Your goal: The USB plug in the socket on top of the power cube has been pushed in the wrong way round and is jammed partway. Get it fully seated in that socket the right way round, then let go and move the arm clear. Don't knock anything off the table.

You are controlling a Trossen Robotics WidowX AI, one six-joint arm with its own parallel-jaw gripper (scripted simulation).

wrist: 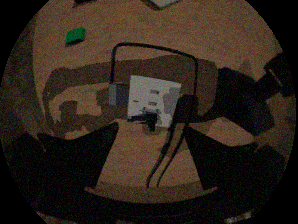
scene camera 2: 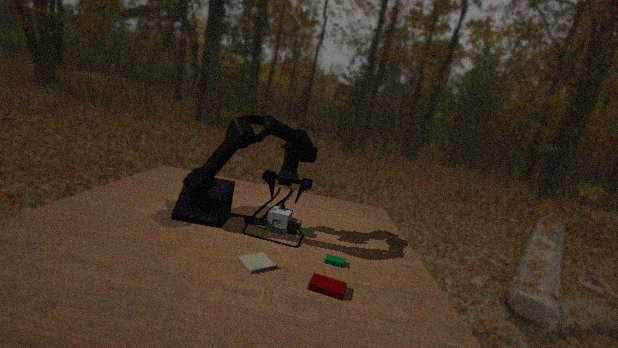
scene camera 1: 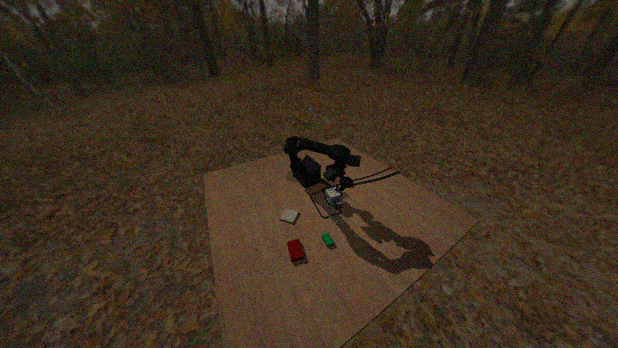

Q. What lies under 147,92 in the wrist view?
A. A power cube.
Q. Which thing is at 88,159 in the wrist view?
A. My gripper.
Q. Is my gripper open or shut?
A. Open.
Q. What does my gripper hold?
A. Nothing.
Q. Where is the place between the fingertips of my gripper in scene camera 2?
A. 283,200
